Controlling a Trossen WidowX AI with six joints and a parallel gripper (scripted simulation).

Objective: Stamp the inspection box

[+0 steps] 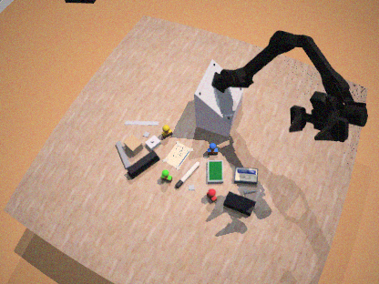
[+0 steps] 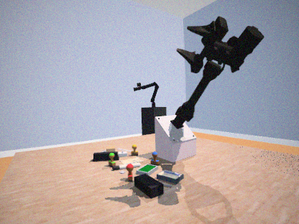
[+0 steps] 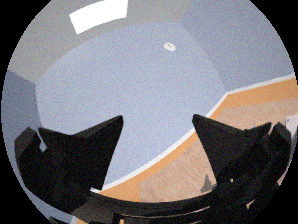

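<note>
Right now my gripper tip is 47 cm above the green-knobbed PASS stamp, 41 cm to the left of it and 1 cm short of it. Round my gripper tip: blue-and-white box 48 cm below, 12 cm to the right, 7 cm behind; then red-knobbed stamp 47 cm below, 23 cm to the right, 4 cm ahead; then black box 48 cm below, 12 cm to the right, 5 cm ahead.
</note>
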